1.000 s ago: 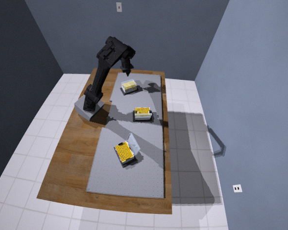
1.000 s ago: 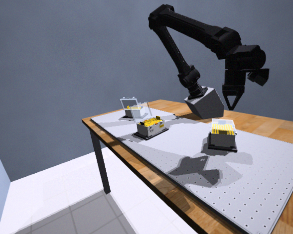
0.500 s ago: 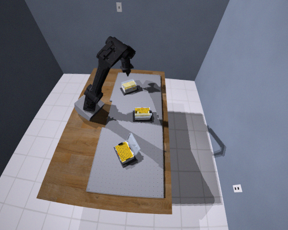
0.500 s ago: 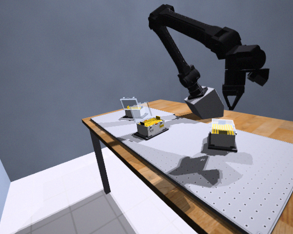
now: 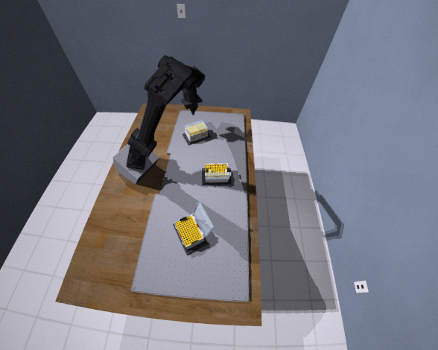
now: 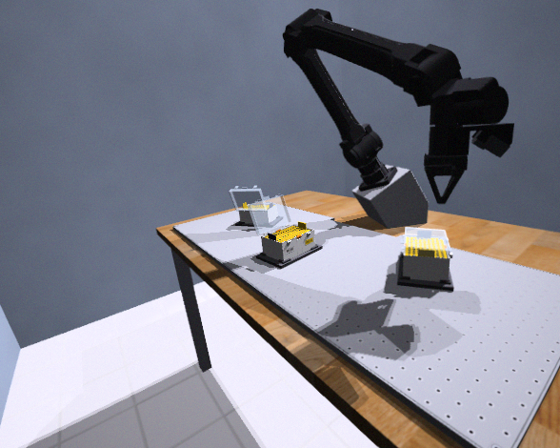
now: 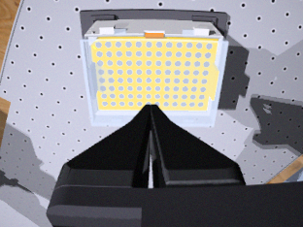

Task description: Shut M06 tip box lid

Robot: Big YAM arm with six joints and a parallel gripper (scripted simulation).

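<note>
Right now my hand is 10 cm above the lid, 2 cm to the left of it and 1 cm short of it. The rest, counted from my hand: yellow tip rack (10 cm below, 2 cm to the right, 1 cm ahead).
</note>
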